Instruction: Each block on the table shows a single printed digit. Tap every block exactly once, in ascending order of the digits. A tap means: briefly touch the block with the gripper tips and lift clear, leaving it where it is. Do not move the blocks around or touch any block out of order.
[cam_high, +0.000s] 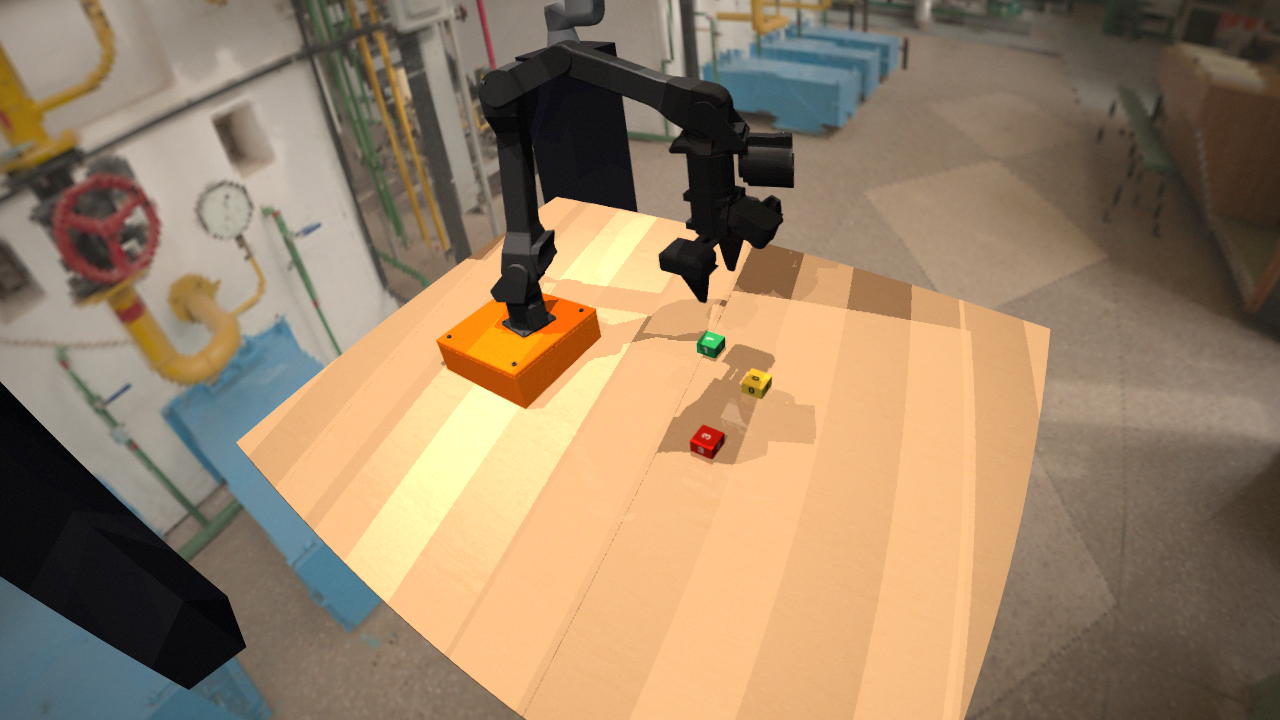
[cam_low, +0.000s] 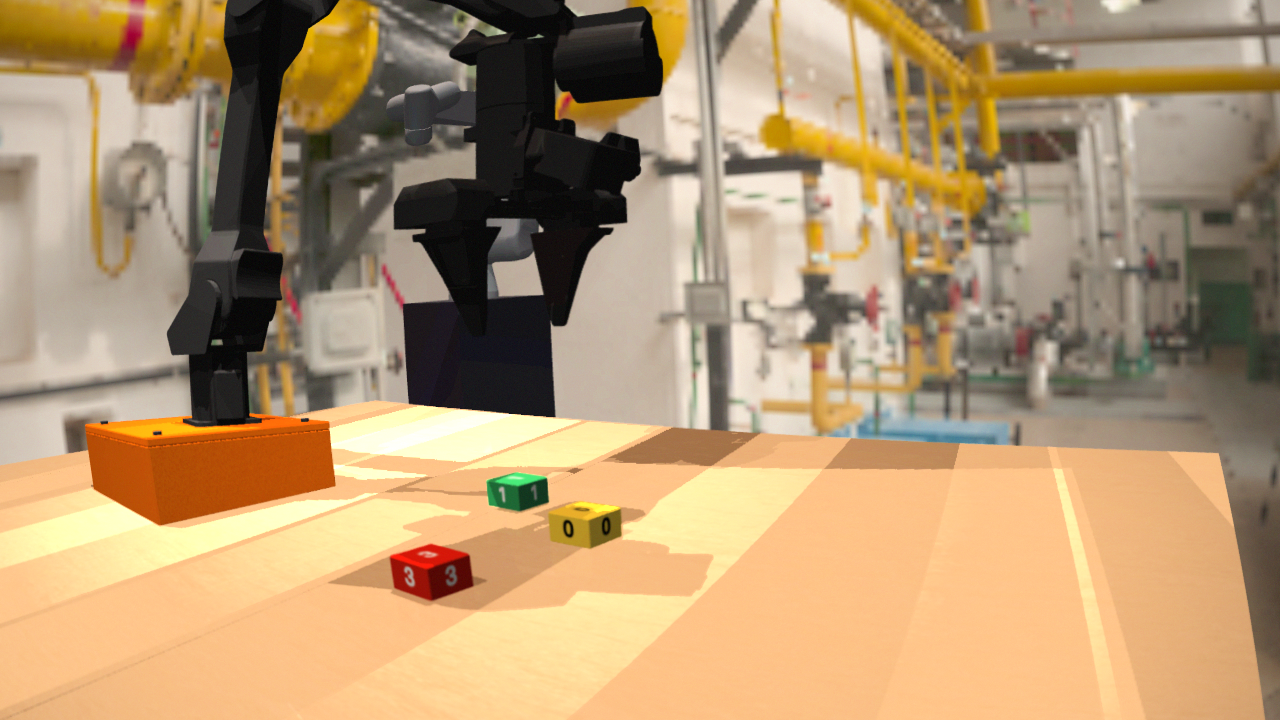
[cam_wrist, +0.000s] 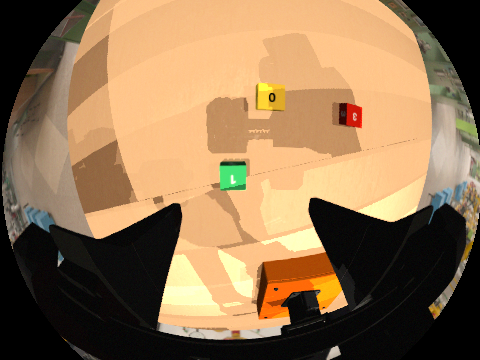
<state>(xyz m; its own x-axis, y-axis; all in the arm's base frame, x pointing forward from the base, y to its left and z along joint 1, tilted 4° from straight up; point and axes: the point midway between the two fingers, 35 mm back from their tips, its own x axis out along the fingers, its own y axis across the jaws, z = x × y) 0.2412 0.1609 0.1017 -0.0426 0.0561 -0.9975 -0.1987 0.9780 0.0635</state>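
The yellow block marked 0 lies 120 mm below my gripper tip, 90 mm ahead of it and 20 mm to the right of it. Also, from my gripper tip: red block marked 3 (150 mm to the right, 120 mm below, 100 mm ahead); green block marked 1 (120 mm below, 20 mm behind).
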